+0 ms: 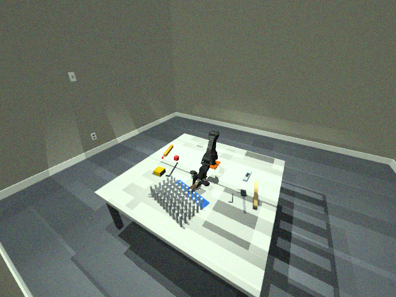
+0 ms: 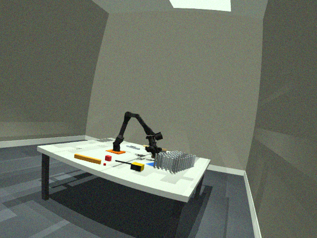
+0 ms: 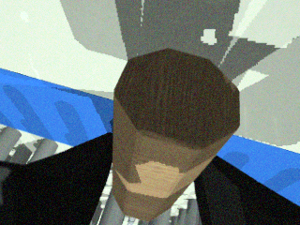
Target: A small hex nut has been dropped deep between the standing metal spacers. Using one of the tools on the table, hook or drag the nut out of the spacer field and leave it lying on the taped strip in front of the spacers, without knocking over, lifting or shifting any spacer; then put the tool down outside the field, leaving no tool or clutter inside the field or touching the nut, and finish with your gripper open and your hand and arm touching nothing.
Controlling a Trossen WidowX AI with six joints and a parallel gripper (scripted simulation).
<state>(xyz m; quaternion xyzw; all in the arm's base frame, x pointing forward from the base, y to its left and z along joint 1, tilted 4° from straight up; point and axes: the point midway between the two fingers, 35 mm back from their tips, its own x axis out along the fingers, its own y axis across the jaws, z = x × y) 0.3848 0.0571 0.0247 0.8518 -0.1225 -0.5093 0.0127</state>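
My gripper tip is now 5 cm short of the blue taped strip, 3 cm above it and 1 cm to the left of it. The rest, counted from my gripper tip: red cube (40 cm to the right, 25 cm behind, 1 cm below); then orange bar (58 cm to the right, 33 cm behind, 2 cm below); then grey clip (41 cm behind, 31 cm to the left, 2 cm below).
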